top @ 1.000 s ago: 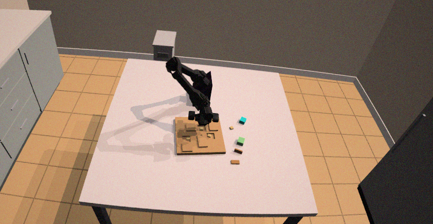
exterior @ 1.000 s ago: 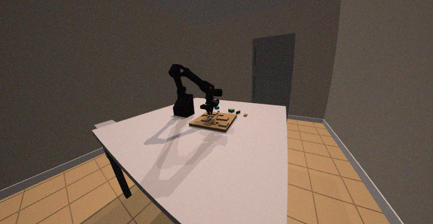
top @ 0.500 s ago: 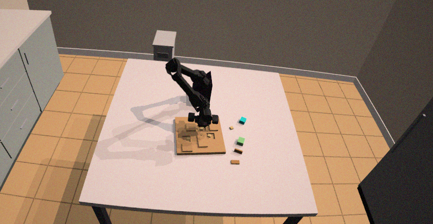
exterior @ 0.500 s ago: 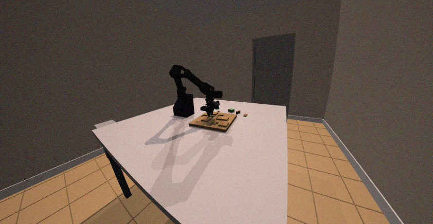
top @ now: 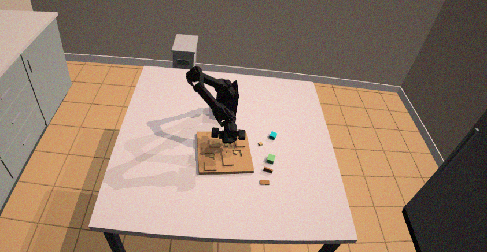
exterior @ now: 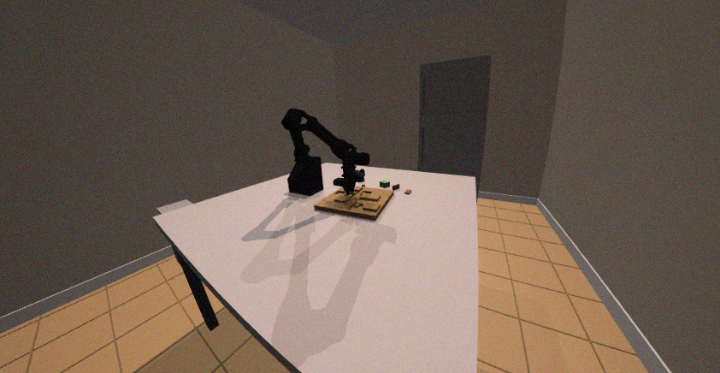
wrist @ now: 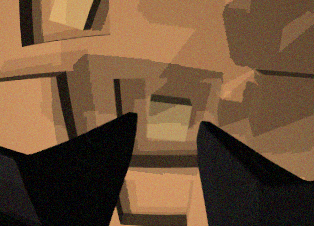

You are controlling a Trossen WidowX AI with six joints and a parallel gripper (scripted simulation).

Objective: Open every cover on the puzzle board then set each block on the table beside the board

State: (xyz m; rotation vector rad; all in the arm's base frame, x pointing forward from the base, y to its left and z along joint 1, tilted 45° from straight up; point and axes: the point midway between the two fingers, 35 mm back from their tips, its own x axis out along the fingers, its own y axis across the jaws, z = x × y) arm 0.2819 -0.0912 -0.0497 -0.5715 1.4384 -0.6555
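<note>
My gripper tip is 290 mm to the right of the cyan block, 90 mm past it and 10 mm above it. Also, from my gripper tip: dark brown block 220 mm to the left, 170 mm ahead, 10 mm below; green block 250 mm to the left, 90 mm ahead, 10 mm below.
</note>
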